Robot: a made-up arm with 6 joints.
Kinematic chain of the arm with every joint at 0, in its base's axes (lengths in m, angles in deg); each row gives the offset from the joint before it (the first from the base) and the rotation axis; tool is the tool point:
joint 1: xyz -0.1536 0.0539 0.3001 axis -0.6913 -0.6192 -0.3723
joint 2: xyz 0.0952 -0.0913 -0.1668 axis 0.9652 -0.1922 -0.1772
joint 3: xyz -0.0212 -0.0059 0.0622 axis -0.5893 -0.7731 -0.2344
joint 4: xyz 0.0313 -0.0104 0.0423 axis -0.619 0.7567 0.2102
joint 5: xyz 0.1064 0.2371 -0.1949 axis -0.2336 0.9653 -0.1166
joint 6: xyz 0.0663 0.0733 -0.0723 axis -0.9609 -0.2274 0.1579
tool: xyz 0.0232 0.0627 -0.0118
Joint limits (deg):
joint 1: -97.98..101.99
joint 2: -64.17..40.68
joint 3: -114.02..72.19
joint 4: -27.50..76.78
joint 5: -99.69..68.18
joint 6: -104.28..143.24
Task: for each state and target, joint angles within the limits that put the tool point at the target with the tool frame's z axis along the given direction. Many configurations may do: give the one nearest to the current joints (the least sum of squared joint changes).
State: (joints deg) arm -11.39 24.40 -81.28 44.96 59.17 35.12
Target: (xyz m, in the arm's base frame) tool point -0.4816 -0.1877 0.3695 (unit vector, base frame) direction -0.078 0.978 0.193
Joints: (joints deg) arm 12.76 12.16 -106.22 69.42 51.83 9.38
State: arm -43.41 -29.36 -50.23 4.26 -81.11 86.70
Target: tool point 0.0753 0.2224 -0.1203 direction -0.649 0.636 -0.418
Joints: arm 4.81 -40.90 -20.70 2.94 -87.04 83.92
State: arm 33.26 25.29 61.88 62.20 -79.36 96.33
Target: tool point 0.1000 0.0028 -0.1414 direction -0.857 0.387 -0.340
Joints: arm 0.09 -6.52 43.07 56.48 -91.80 44.37
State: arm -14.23 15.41 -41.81 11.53 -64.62 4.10
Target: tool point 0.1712 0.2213 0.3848 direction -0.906 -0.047 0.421
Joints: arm -21.43 39.62 -8.61 -7.26 -76.35 31.10
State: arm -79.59 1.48 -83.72 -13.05 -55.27 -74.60
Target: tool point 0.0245 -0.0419 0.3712 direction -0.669 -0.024 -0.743
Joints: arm -74.18 36.70 -89.83 22.51 -99.69 -30.86
